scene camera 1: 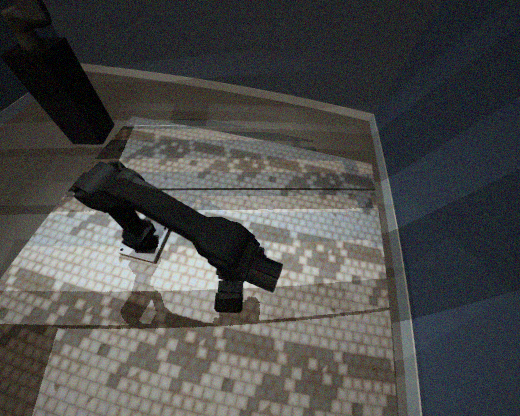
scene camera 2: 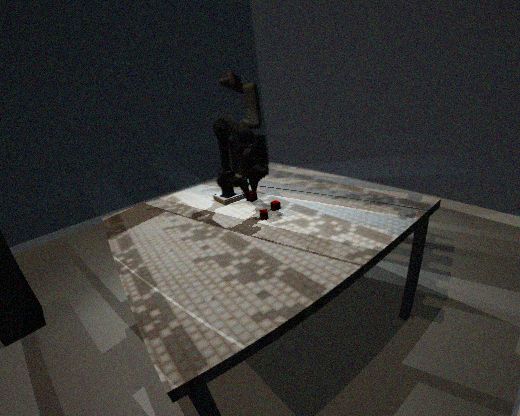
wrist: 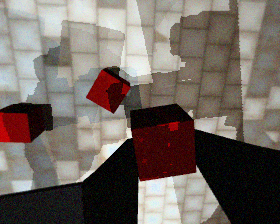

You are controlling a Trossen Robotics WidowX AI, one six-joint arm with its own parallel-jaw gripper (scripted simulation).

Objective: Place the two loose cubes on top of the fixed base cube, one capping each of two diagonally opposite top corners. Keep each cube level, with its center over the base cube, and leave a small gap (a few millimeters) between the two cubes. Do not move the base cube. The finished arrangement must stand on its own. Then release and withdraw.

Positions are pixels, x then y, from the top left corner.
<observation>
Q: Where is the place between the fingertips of the gripper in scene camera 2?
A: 251, 196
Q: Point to a red cube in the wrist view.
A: At 163, 137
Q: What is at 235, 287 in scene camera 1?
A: The gripper.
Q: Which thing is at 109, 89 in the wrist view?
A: A red cube.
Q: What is the gripper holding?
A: A red cube.
</observation>
